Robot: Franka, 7 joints.
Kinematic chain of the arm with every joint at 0, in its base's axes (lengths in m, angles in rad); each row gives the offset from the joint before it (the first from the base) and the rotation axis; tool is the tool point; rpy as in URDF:
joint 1: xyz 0 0 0.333 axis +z
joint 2: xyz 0 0 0 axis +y
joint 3: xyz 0 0 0.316 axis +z
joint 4: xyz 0.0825 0 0 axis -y
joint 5: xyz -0.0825 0 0.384 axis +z
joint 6: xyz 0 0 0 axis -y
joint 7: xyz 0.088 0 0 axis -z
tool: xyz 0 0 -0.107 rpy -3.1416 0 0
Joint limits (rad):
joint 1: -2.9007..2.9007
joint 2: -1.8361..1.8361
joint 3: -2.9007..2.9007
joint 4: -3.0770..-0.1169
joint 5: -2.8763..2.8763
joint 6: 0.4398..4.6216
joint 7: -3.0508..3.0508
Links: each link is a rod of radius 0.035 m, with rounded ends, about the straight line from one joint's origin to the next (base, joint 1, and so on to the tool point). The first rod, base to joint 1, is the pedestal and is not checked.
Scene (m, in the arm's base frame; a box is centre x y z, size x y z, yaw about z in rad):
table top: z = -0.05
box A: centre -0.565 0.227 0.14 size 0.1 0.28 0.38 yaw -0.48
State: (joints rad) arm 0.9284 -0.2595 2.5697 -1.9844 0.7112 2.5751 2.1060
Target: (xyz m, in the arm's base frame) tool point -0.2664 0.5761 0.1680
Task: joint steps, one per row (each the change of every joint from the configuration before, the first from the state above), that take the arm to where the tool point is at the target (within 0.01 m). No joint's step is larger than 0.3 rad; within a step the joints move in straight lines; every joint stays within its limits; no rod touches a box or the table.
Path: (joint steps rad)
1: -0.1327 0.0581 -0.2486 0.1540 0.1505 -0.0508 -0.0079
2: -0.1326 0.0581 -0.2487 0.1539 0.1504 -0.0508 -0.0078
3: -0.1327 0.0582 -0.2486 0.1540 0.1505 -0.0507 -0.0079
4: -0.1326 0.0581 -0.2487 0.1540 0.1504 -0.0508 -0.0079
5: -0.1642 -0.2390 0.1649 -0.1320 -0.1515 0.0650 0.0079
6: -0.1642 -0.2390 0.1649 -0.1319 -0.1514 0.0651 0.0079
7: -0.1642 -0.2390 0.1649 -0.1319 -0.1515 0.0650 0.0078
8: -0.1642 -0.2390 0.1648 -0.1319 -0.1515 0.0650 0.0079

